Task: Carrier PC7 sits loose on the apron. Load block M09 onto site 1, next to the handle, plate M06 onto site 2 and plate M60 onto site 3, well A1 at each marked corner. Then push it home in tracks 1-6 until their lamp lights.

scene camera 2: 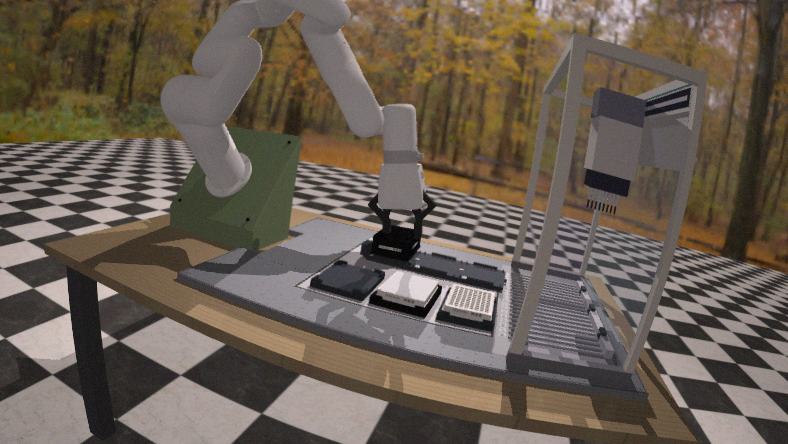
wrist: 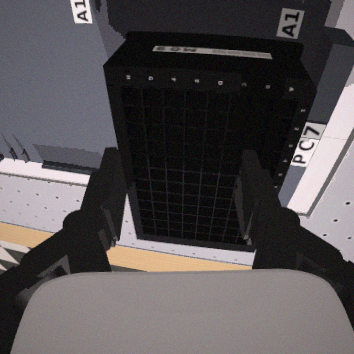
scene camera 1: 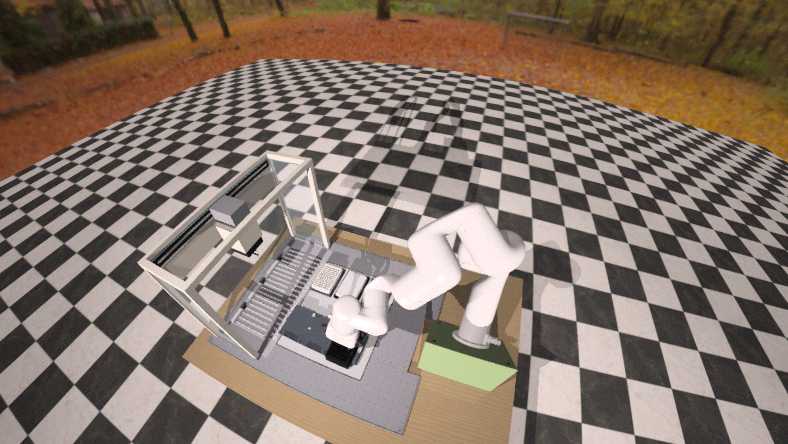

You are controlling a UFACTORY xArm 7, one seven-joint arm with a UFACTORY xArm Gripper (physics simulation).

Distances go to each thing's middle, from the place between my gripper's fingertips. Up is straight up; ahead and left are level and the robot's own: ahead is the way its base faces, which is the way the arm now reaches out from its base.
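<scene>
The dark carrier (scene camera 2: 442, 266) is 90 mm ahead of my hand and 30 mm below it. I also see the pipetting head (scene camera 1: 251, 240), and that one, counted from my hand, is 430 mm ahead, 60 mm to the right and 280 mm above.
</scene>
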